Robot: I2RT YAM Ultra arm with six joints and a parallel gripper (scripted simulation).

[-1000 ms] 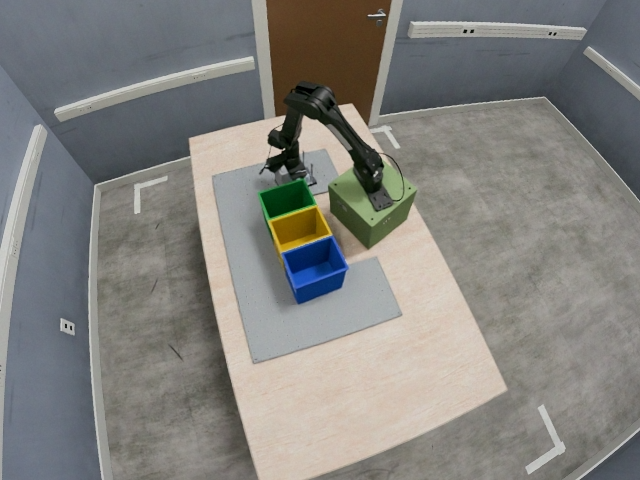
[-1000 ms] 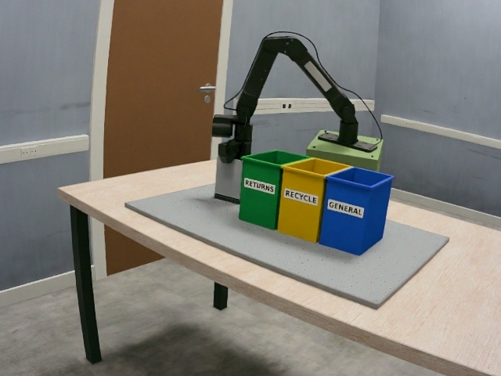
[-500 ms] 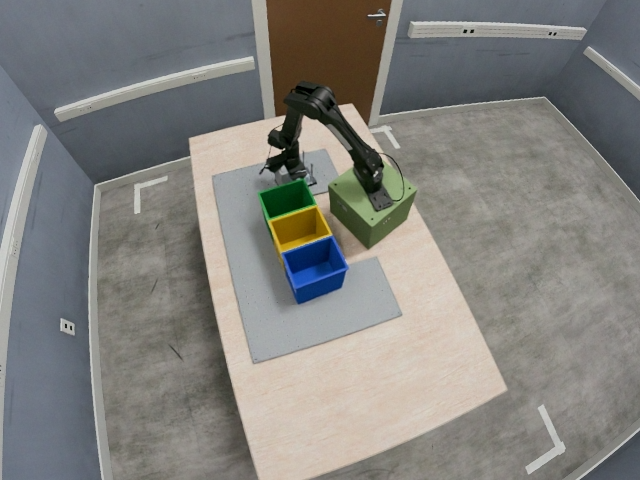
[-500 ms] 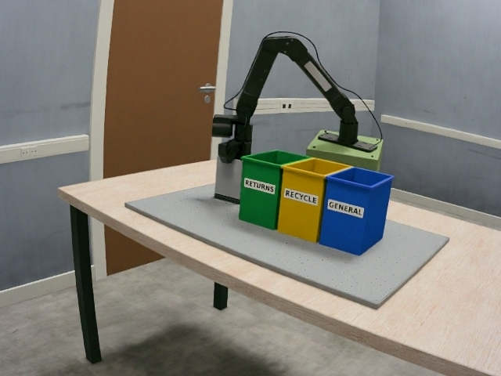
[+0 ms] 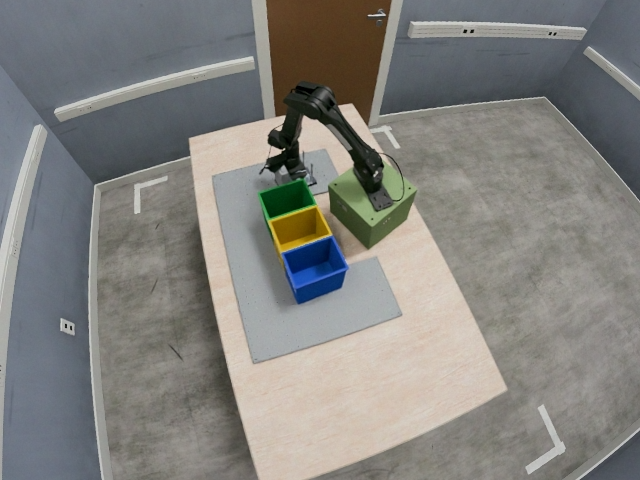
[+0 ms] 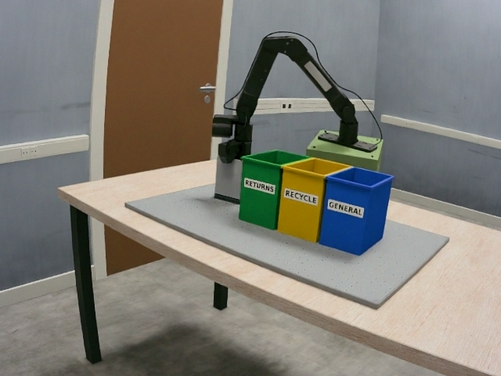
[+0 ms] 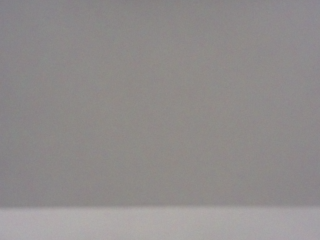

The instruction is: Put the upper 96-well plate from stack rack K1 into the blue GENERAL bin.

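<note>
My gripper is now 10 mm above the clear 96-well plate. Also, from my hand: blue general bin: 460 mm to the left, 80 mm ahead, 40 mm above; yellow recycle bin: 330 mm to the left, 90 mm ahead, 40 mm above; green returns bin: 200 mm to the left, 90 mm ahead, 40 mm above.
</note>
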